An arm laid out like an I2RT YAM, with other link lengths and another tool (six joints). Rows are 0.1 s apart.
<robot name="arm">
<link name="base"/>
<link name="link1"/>
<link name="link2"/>
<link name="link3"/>
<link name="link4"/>
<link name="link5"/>
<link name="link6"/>
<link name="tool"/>
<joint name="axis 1" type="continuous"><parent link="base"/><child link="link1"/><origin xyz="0.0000 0.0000 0.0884" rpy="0.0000 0.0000 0.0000"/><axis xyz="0 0 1"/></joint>
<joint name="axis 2" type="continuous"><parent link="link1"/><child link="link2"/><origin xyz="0.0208 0.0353 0.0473" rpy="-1.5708 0.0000 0.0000"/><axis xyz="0 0 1"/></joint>
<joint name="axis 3" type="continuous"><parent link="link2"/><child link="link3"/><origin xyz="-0.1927 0.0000 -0.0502" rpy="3.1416 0.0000 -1.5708"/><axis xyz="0 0 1"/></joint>
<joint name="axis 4" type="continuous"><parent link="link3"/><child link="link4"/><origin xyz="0.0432 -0.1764 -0.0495" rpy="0.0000 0.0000 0.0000"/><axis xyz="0 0 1"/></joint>
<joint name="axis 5" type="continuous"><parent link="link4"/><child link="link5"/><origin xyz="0.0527 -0.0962 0.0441" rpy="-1.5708 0.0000 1.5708"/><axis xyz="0 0 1"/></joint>
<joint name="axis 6" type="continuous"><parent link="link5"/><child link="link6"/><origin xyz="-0.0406 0.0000 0.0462" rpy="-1.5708 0.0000 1.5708"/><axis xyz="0 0 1"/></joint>
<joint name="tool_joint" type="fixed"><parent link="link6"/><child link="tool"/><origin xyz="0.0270 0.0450 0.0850" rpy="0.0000 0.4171 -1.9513"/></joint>
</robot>
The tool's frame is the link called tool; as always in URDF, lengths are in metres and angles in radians. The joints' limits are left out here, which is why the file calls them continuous.
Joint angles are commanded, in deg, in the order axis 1, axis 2, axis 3, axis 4, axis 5, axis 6. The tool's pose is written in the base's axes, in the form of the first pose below.
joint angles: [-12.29 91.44 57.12 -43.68 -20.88 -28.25]
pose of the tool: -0.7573 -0.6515 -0.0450 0.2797; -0.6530 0.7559 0.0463 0.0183; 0.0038 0.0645 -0.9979 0.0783; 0 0 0 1
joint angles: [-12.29 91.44 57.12 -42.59 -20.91 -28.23]
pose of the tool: -0.7574 -0.6524 -0.0264 0.2831; -0.6529 0.7563 0.0429 0.0176; -0.0080 0.0497 -0.9987 0.0798; 0 0 0 1
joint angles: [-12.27 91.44 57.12 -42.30 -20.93 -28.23]
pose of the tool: -0.7571 -0.6529 -0.0214 0.2841; -0.6532 0.7560 0.0421 0.0175; -0.0113 0.0459 -0.9989 0.0802; 0 0 0 1
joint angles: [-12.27 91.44 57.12 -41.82 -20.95 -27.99]
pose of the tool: -0.7594 -0.6504 -0.0143 0.2857; -0.6504 0.7585 0.0420 0.0171; -0.0165 0.0412 -0.9990 0.0809; 0 0 0 1
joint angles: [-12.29 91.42 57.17 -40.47 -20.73 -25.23]
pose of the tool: -0.7877 -0.6161 -0.0032 0.2920; -0.6155 0.7866 0.0482 0.0139; -0.0272 0.0399 -0.9988 0.0830; 0 0 0 1
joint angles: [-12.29 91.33 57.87 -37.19 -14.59 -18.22]
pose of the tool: -0.8673 -0.4975 0.0171 0.3095; -0.4978 0.8669 -0.0260 -0.0054; -0.0018 -0.0311 -0.9995 0.0846; 0 0 0 1
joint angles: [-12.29 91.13 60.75 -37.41 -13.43 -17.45]
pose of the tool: -0.8761 -0.4784 0.0588 0.3211; -0.4813 0.8751 -0.0506 -0.0107; -0.0272 -0.0727 -0.9970 0.0983; 0 0 0 1
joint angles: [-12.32 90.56 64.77 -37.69 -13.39 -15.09]
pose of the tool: -0.8896 -0.4395 0.1240 0.3367; -0.4482 0.8924 -0.0525 -0.0159; -0.0876 -0.1023 -0.9909 0.1221; 0 0 0 1
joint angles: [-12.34 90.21 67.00 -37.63 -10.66 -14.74]
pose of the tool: -0.8986 -0.4099 0.1567 0.3449; -0.4277 0.8979 -0.1038 -0.0236; -0.0982 -0.1603 -0.9822 0.1339; 0 0 0 1
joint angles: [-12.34 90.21 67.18 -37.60 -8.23 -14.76]
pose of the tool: -0.9075 -0.3923 0.1500 0.3457; -0.4126 0.8996 -0.1433 -0.0289; -0.0787 -0.1920 -0.9782 0.1328; 0 0 0 1
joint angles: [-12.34 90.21 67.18 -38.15 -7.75 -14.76]
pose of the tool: -0.9100 -0.3908 0.1387 0.3441; -0.4092 0.9002 -0.1489 -0.0296; -0.0667 -0.1923 -0.9791 0.1311; 0 0 0 1
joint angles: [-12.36 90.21 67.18 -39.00 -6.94 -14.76]
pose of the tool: -0.9138 -0.3877 0.1208 0.3416; -0.4033 0.9012 -0.1586 -0.0309; -0.0474 -0.1937 -0.9799 0.1283; 0 0 0 1
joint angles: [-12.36 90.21 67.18 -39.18 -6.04 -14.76]
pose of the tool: -0.9170 -0.3823 0.1137 0.3411; -0.3971 0.9015 -0.1721 -0.0327; -0.0367 -0.2030 -0.9785 0.1272; 0 0 0 1
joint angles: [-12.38 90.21 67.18 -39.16 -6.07 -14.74]
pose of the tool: -0.9172 -0.3818 0.1140 0.3411; -0.3967 0.9018 -0.1716 -0.0328; -0.0373 -0.2026 -0.9785 0.1272; 0 0 0 1
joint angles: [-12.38 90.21 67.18 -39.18 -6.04 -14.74]
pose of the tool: -0.9173 -0.3817 0.1136 0.3411; -0.3965 0.9018 -0.1720 -0.0328; -0.0368 -0.2028 -0.9785 0.1272; 0 0 0 1
